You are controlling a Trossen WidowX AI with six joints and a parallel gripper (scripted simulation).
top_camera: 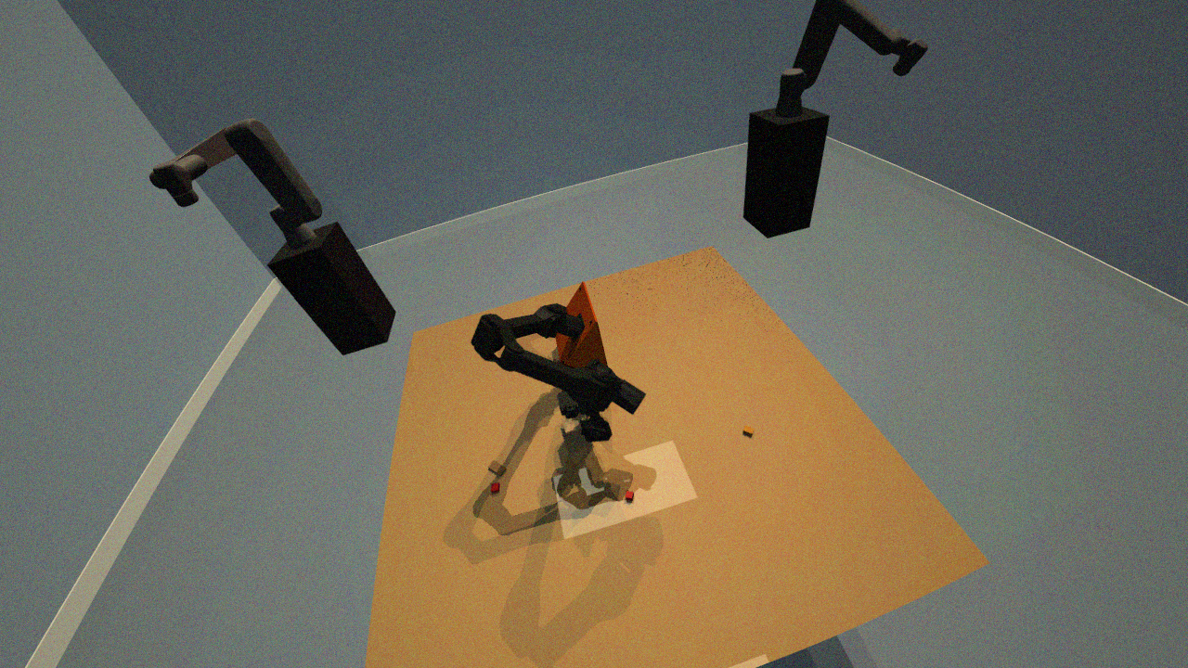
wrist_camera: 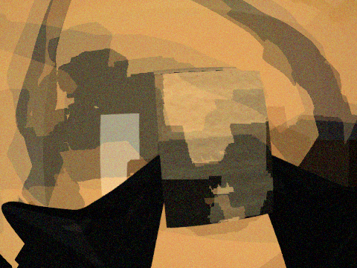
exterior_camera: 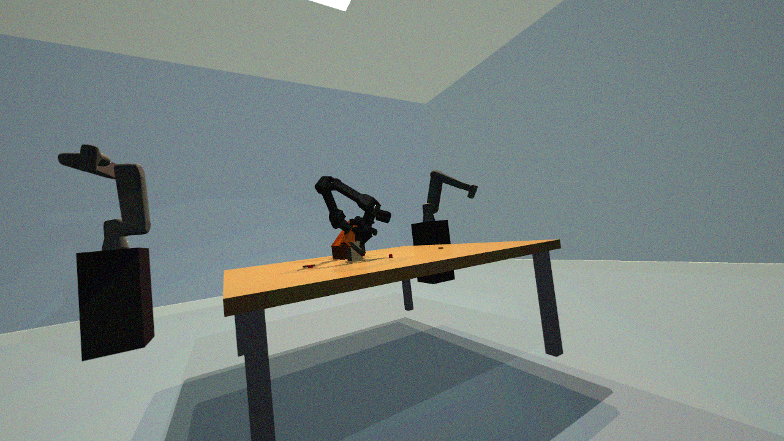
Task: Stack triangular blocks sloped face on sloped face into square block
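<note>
Right now the triangular block is 1 cm to the left of my gripper tip and 1 cm above it. From my gripper tip the other things lie so: brown block: 25 cm to the right, 6 cm below, 2 cm ahead; orange cube: 41 cm to the left, 12 cm ahead, 6 cm below.
</note>
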